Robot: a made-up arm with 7 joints.
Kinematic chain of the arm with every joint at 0, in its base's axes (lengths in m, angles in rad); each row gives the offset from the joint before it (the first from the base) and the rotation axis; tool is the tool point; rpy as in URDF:
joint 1: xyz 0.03 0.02 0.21 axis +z
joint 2: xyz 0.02 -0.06 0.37 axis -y
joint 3: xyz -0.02 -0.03 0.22 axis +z
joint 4: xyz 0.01 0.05 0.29 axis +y
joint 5: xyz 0 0.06 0.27 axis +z
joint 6: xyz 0 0 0.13 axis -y
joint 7: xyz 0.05 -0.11 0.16 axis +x
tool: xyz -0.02 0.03 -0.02 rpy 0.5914 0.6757 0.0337
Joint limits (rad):
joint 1: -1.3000..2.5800
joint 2: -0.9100..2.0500
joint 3: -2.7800..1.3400
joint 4: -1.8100..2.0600
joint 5: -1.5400..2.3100
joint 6: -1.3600..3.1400
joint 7: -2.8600..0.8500
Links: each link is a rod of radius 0.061 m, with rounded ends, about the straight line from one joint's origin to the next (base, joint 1, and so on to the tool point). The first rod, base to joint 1, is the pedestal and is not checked.
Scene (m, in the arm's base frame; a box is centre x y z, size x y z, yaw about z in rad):
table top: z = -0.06
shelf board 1: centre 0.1 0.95 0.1 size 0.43 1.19 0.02 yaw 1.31
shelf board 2: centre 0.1 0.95 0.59 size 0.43 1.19 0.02 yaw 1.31
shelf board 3: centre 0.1 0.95 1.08 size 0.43 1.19 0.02 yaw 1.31
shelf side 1: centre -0.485 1.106 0.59 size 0.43 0.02 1 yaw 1.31
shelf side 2: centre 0.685 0.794 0.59 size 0.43 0.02 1 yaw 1.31
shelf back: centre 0.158 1.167 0.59 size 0.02 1.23 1 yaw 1.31
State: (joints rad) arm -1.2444 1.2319 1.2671 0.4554 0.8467 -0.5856 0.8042
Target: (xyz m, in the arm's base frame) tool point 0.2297 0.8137 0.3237
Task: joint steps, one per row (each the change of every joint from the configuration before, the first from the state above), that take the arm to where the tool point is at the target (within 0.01 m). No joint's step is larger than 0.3 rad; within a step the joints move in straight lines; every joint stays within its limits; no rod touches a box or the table.
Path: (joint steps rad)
1: 0.2016 -0.0063 -0.0613 0.2607 -0.0709 -0.1527 -0.0170
2: 0.2016 -0.0063 -0.0613 0.2606 -0.0708 -0.1528 -0.0170
3: 0.2016 -0.0063 -0.0614 0.2607 -0.0709 -0.1527 -0.0170
4: -0.0761 0.2700 0.0857 0.0727 0.0694 -0.0417 0.0141
5: -0.0762 0.2701 0.0856 0.0728 0.0693 -0.0417 0.0140
6: -0.0762 0.2700 0.0856 0.0728 0.0693 -0.0417 0.0140
7: -0.1439 -0.0722 0.0000 -0.2236 0.0264 0.1538 0.0099
8: -0.1440 -0.0722 0.0000 -0.2235 0.0264 0.1538 0.0100
9: -0.1440 -0.0722 0.0000 -0.2236 0.0264 0.1537 0.0099

